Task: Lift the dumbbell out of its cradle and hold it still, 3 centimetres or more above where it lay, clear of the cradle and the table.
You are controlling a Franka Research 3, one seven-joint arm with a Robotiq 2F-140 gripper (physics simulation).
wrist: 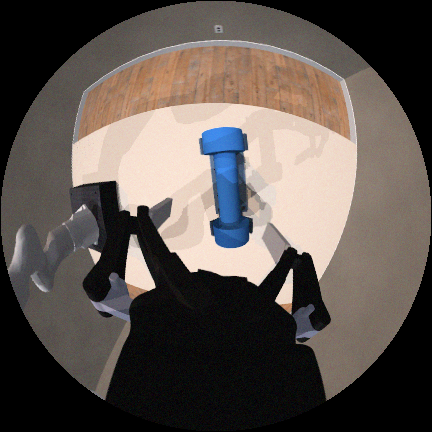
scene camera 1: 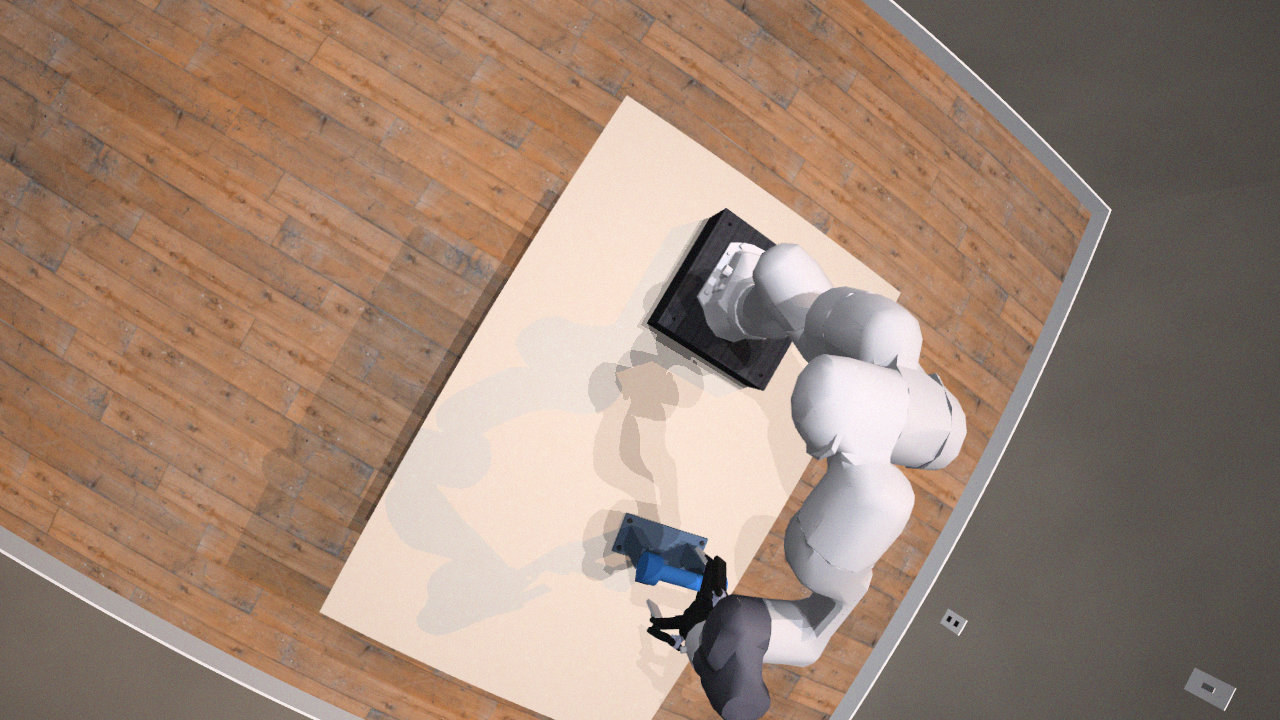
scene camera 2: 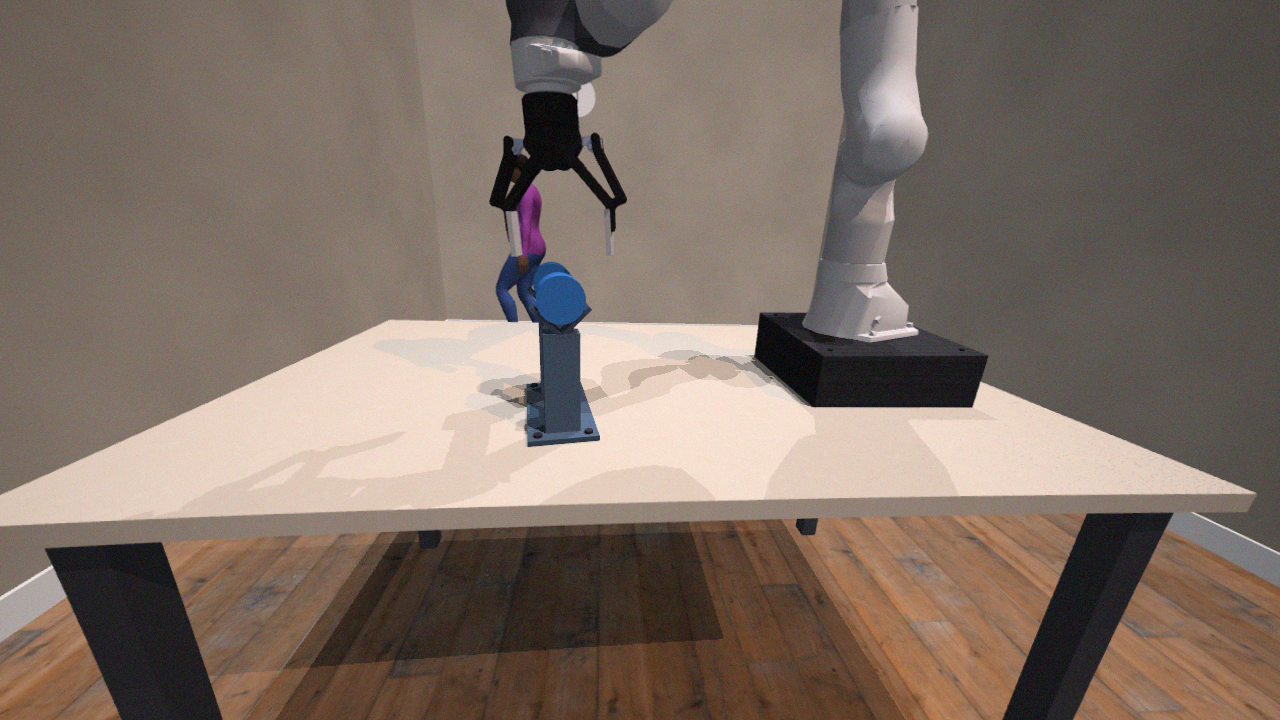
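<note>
The blue dumbbell (scene camera 1: 673, 573) (scene camera 2: 561, 299) (wrist: 227, 187) lies level in the blue-grey cradle (scene camera 1: 630, 535) (scene camera 2: 562, 380), with its heads resting in the holders on top of the cradle's posts. The cradle's base plate is on the table (scene camera 1: 528, 358) (scene camera 2: 268, 420). My gripper (scene camera 1: 684, 586) (scene camera 2: 562, 254) (wrist: 218, 218) is open and empty and points down. In the second scene view its fingertips are above the dumbbell's height, one on each side of it. In the wrist view the dumbbell's near head lies roughly between the fingertips. The arm and gripper hide part of the dumbbell in the first scene view.
The arm's base stands on a black block (scene camera 1: 684, 313) (scene camera 2: 895, 380) (wrist: 109, 205) on the table, right of the cradle in the second scene view. A person in a purple top (scene camera 2: 531, 219) stands beyond the table.
</note>
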